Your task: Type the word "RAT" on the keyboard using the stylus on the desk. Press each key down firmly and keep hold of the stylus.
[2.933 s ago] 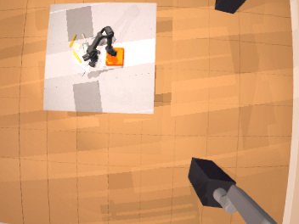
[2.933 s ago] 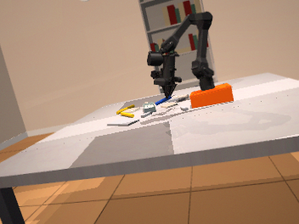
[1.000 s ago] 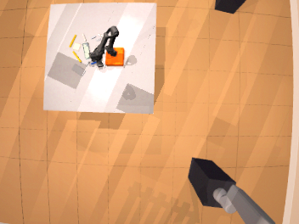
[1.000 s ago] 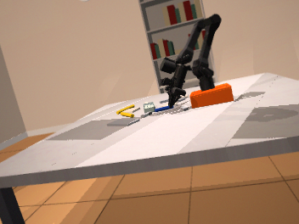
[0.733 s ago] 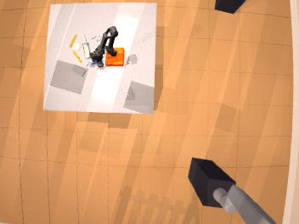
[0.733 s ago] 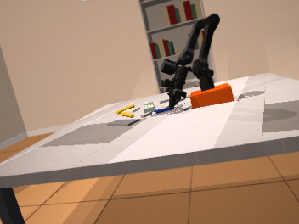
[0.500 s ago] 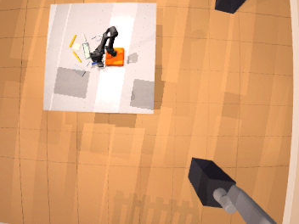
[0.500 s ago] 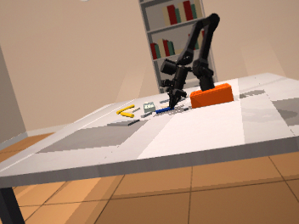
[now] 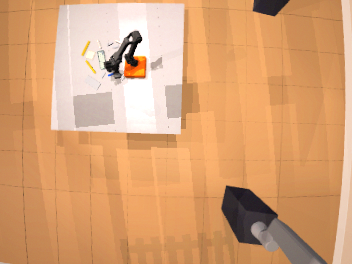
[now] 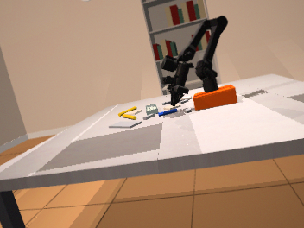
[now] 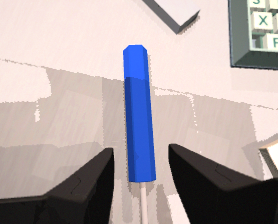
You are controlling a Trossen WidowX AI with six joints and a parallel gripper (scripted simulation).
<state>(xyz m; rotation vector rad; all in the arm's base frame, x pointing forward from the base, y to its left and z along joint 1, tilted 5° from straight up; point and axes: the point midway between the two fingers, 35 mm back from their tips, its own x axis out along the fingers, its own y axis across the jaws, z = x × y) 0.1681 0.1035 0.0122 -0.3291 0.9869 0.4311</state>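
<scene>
Now: gripper tip 20 mm above the blue stylus. Round my gripper tip: R key 150 mm ahead, 100 mm to the right, 20 mm below; grey stylus tip 30 mm behind, 20 mm to the right, 20 mm below; flat grey pad 210 mm ahead, 120 mm to the left, 30 mm below.
</scene>
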